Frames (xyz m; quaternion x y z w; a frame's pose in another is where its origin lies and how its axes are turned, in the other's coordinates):
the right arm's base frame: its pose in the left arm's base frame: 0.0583 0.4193 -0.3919 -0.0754 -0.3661 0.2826 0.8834
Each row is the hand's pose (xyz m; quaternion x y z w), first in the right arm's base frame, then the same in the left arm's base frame.
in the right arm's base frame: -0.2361 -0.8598 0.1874 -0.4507 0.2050 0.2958 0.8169
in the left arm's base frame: 0.1758 -0.4381 -0.1071 -0.6260 -0.2230 0.3117 0.6791
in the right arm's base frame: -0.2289 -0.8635 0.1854 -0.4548 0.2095 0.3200 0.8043
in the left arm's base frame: 0.1830 -0.4370 -0.1029 -0.6388 -0.2138 0.3277 0.6625
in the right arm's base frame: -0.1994 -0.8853 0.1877 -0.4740 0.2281 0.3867 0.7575
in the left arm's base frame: 0.2080 -0.4389 -0.0760 -0.6819 -0.1806 0.3649 0.6077
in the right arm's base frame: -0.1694 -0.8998 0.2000 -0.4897 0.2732 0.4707 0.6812
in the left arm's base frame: 0.2231 -0.4352 -0.0441 -0.7335 -0.1109 0.4084 0.5318
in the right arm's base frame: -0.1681 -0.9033 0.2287 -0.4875 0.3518 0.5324 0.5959
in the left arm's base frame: 0.2056 -0.4395 -0.0214 -0.7699 -0.0050 0.4337 0.4680
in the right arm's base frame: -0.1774 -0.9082 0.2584 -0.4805 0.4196 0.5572 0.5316
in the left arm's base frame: 0.1820 -0.4509 -0.0040 -0.7871 0.0823 0.4349 0.4295
